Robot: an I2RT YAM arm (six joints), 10 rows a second.
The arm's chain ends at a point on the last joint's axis. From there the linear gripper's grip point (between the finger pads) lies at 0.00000 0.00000 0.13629 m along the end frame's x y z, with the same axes.
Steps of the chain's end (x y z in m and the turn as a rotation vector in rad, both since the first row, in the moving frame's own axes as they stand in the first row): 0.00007, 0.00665, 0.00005, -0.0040, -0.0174, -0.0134; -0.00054, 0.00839, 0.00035, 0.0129, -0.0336, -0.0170; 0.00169, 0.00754, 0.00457, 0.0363, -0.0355, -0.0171; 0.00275, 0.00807, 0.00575, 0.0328, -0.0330, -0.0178; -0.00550, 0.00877, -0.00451, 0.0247, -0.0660, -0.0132; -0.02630, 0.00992, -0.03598, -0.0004, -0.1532, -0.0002; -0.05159, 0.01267, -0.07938, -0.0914, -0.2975, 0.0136; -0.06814, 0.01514, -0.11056, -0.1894, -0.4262, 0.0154
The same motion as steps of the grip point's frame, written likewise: -0.00230, 0.00721, 0.00003, -0.0040, -0.0174, -0.0134; -0.00513, 0.00667, 0.00026, 0.0129, -0.0336, -0.0170; -0.00319, 0.00264, 0.00439, 0.0363, -0.0355, -0.0171; -0.00179, 0.00364, 0.00560, 0.0328, -0.0330, -0.0178; -0.01451, 0.00547, -0.00485, 0.0247, -0.0660, -0.0132; -0.04710, 0.00998, -0.03758, -0.0004, -0.1532, -0.0002; -0.09157, 0.02465, -0.08593, -0.0914, -0.2975, 0.0136; -0.12434, 0.03959, -0.12512, -0.1894, -0.4262, 0.0154
